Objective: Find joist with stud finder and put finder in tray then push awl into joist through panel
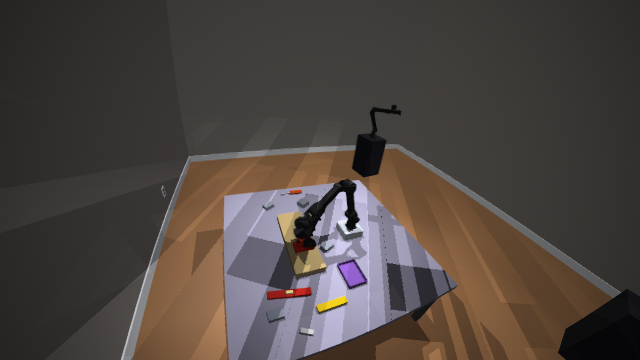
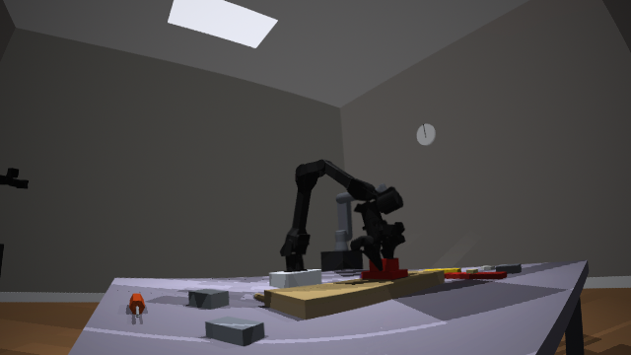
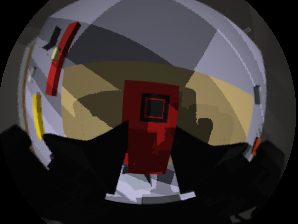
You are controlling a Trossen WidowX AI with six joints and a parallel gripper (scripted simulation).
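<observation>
My gripper tip is now 190 mm past the purple tray, 270 mm to the right of it and 50 mm above it. From my gripper tip the other things lie so: awl: 230 mm behind, 290 mm to the right, 60 mm below; then red level: 180 mm ahead, 240 mm to the left, 50 mm below; then red stud finder: 10 mm ahead, 20 mm above.
</observation>
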